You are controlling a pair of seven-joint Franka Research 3 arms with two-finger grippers.
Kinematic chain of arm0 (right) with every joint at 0, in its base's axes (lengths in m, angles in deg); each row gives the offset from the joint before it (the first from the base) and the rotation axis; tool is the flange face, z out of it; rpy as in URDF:
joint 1: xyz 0 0 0.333 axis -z
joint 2: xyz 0 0 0 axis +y
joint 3: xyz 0 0 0.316 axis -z
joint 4: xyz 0.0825 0 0 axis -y
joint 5: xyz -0.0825 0 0.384 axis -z
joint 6: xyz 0 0 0 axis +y
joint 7: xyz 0.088 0 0 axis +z
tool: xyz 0 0 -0.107 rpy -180 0 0
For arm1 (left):
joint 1: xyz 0 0 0.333 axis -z
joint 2: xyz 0 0 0 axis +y
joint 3: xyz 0 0 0.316 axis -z
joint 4: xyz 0.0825 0 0 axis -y
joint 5: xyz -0.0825 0 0.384 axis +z
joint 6: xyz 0 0 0 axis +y
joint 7: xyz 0.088 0 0 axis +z
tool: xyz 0 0 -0.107 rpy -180 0 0
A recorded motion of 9 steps. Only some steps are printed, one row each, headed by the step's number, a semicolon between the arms.
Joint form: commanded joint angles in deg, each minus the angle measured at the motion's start. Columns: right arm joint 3, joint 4, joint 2, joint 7, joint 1, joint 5, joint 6; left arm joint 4, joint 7, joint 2, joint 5, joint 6, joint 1, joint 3.
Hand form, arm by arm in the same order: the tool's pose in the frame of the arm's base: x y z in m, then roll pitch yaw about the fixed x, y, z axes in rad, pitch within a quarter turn. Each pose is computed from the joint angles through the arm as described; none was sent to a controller.
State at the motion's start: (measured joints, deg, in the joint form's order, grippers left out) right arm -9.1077 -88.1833 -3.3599 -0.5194 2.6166 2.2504 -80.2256; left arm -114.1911 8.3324 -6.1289 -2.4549 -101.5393 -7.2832 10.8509
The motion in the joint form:
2: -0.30 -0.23 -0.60 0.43 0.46 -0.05 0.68; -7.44 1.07 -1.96 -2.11 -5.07 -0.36 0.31
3: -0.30 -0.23 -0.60 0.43 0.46 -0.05 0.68; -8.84 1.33 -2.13 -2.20 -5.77 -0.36 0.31
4: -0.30 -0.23 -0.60 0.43 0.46 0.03 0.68; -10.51 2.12 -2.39 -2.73 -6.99 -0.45 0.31
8: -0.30 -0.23 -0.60 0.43 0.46 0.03 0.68; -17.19 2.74 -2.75 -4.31 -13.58 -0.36 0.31
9: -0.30 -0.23 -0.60 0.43 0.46 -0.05 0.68; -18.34 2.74 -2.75 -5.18 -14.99 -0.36 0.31
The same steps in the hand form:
2: 0.5105 0.0555 0.6587 3.0918 0.0863 0.1006; 0.4956 -0.0392 0.4616 3.1165 0.1297 0.1321
3: 0.5105 0.0555 0.6587 3.0918 0.0863 0.1006; 0.4918 -0.0388 0.4527 3.1184 0.1390 0.1388
4: 0.5105 0.0553 0.6587 3.0904 0.0863 0.1003; 0.4878 -0.0380 0.4433 3.1145 0.1439 0.1593
8: 0.5105 0.0553 0.6587 3.0904 0.0863 0.1003; 0.4735 -0.0371 0.4025 3.0984 0.1437 0.1902
9: 0.5105 0.0555 0.6587 3.0918 0.0863 0.1006; 0.4712 -0.0373 0.3955 3.0864 0.1419 0.1992

